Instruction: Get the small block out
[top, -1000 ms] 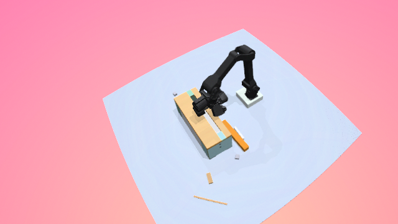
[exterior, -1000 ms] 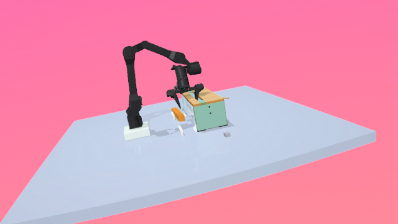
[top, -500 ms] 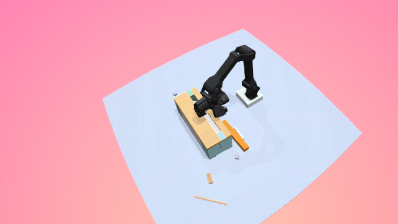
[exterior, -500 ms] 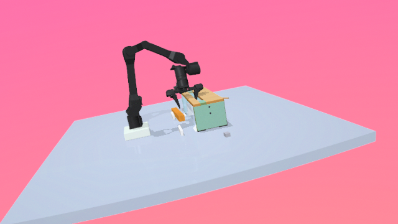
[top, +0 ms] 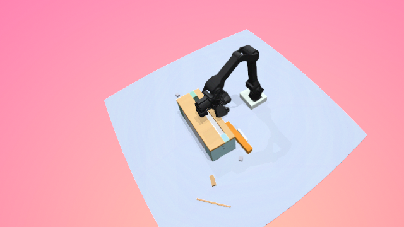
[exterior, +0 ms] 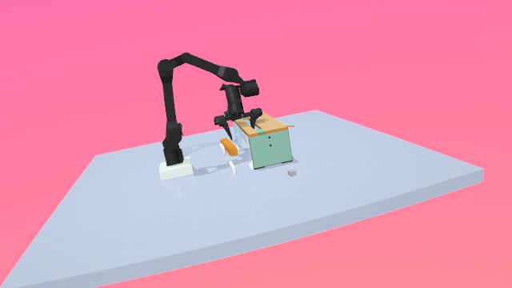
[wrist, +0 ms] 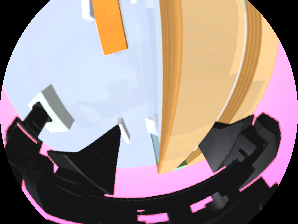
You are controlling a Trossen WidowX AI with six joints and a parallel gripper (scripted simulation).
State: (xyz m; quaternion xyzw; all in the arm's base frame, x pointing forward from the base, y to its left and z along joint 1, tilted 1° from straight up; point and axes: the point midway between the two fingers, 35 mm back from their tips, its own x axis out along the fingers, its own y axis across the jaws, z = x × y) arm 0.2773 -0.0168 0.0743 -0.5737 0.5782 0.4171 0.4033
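Right now the box is 40 mm to the left of my gripper tip, 40 mm ahead of it and 20 mm below it. Also, from my gripper tip: thin stick: 440 mm to the left, 260 mm ahead, 80 mm below; blue block: 60 mm ahead, 20 mm to the right; orange bar: 190 mm to the left, 70 mm below, 40 mm behind.
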